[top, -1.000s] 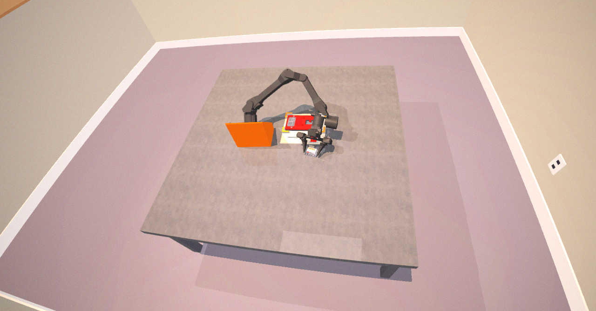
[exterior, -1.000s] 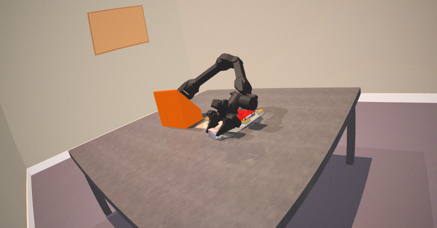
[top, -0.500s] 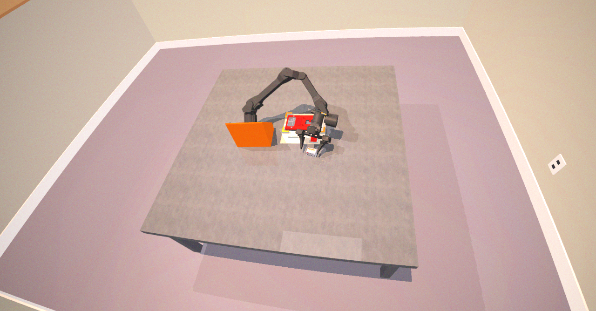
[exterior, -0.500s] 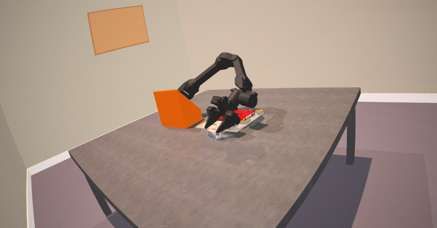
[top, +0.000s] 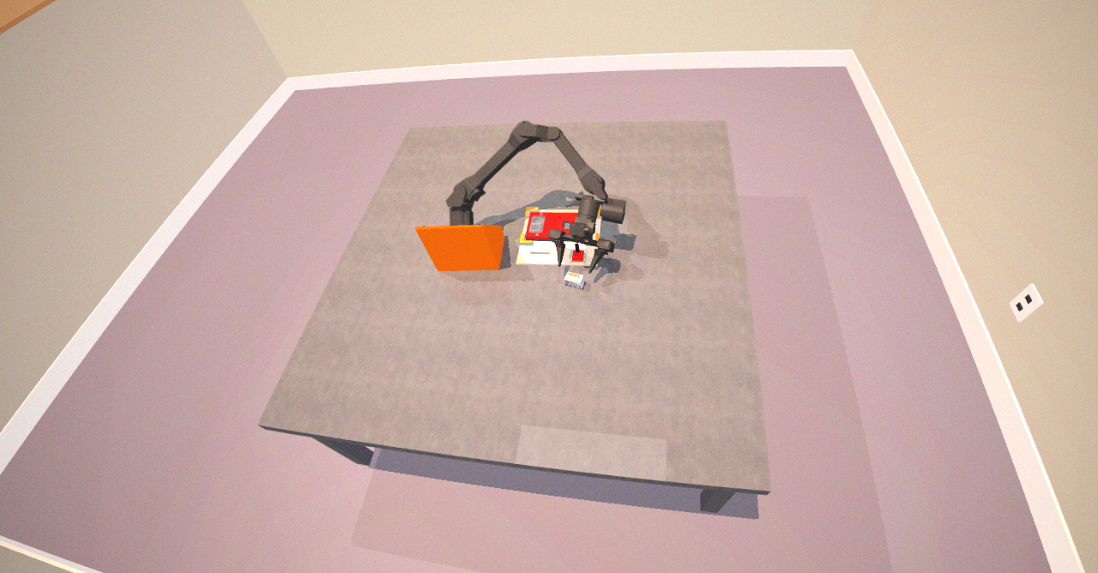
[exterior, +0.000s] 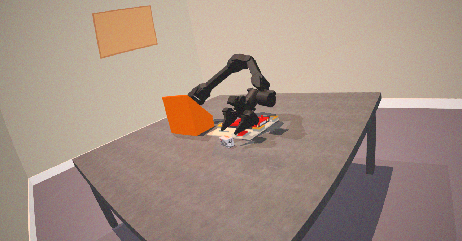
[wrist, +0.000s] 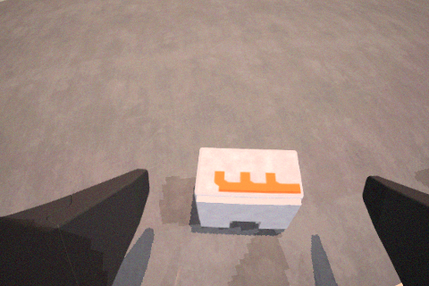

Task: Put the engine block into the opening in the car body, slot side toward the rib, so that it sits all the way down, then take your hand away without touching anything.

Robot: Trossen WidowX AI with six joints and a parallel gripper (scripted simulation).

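The engine block lies 1 cm to the right of my gripper tip and 4 cm below it. Round my gripper tip: pale plate 7 cm behind, 18 cm to the left, 4 cm below.
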